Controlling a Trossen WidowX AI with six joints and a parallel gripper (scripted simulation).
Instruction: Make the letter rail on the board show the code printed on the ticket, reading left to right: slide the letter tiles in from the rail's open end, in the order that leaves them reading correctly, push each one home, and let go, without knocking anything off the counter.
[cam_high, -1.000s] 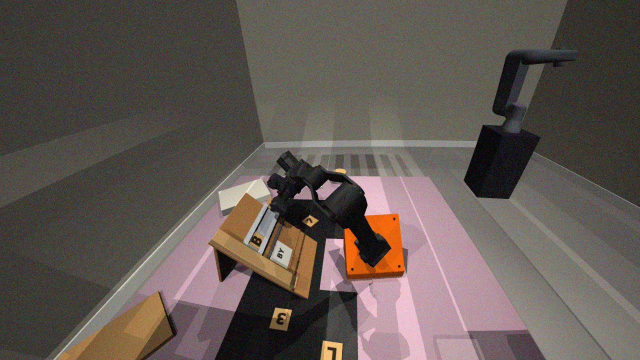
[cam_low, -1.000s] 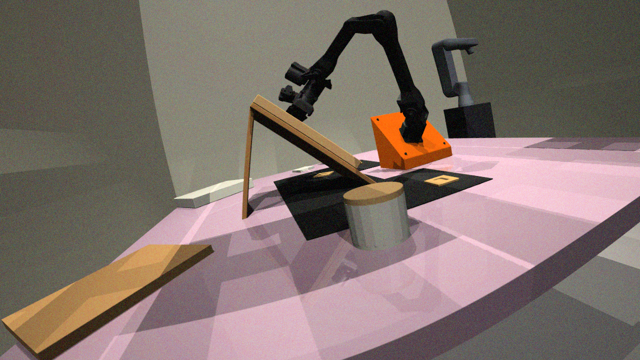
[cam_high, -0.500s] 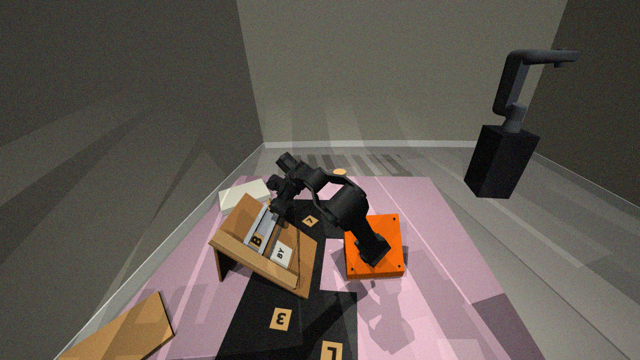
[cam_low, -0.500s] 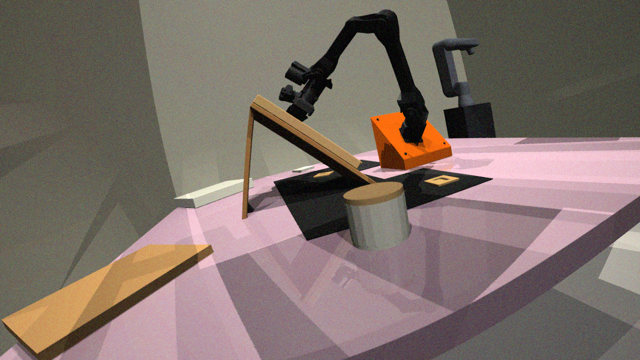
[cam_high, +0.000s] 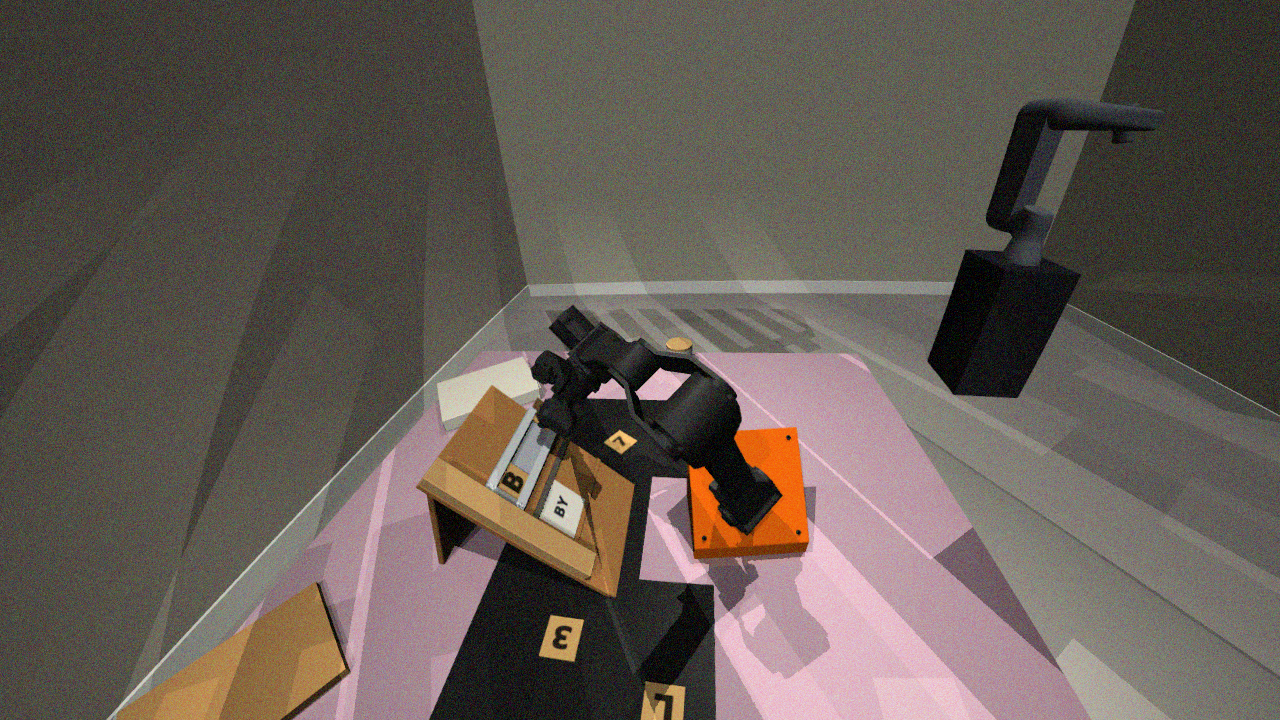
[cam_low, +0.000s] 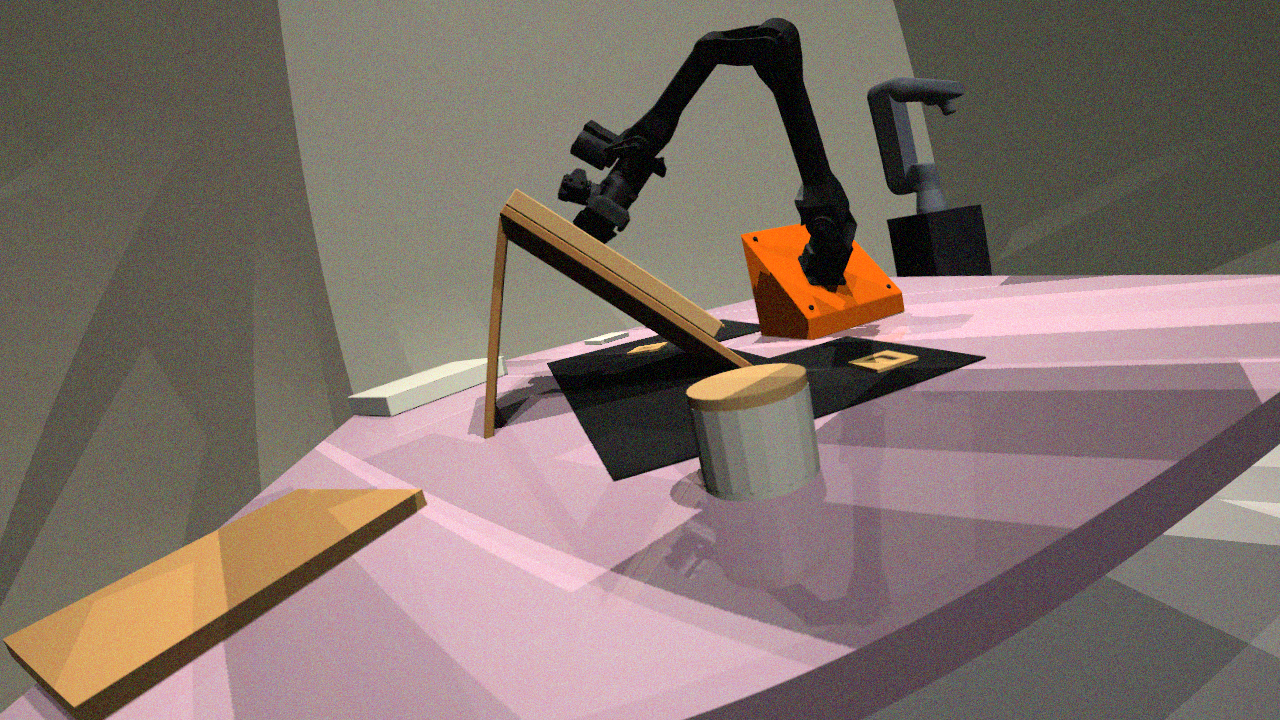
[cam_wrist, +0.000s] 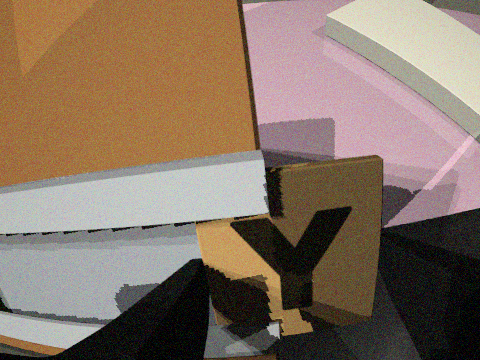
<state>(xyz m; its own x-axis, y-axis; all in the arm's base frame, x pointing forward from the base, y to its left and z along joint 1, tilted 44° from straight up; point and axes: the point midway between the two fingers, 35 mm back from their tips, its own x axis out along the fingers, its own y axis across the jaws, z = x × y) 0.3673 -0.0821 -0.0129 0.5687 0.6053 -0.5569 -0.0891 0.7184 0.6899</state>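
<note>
Now: gripper tip 16 cm to the right of the b tile and 1 cm past it. Also, from my gripper tip: y tile (right at my gripper tip); then white ticket (14 cm to the left, 8 cm behind, 7 cm below); then 7 tile (17 cm below, 12 cm to the right, 10 cm behind).
</note>
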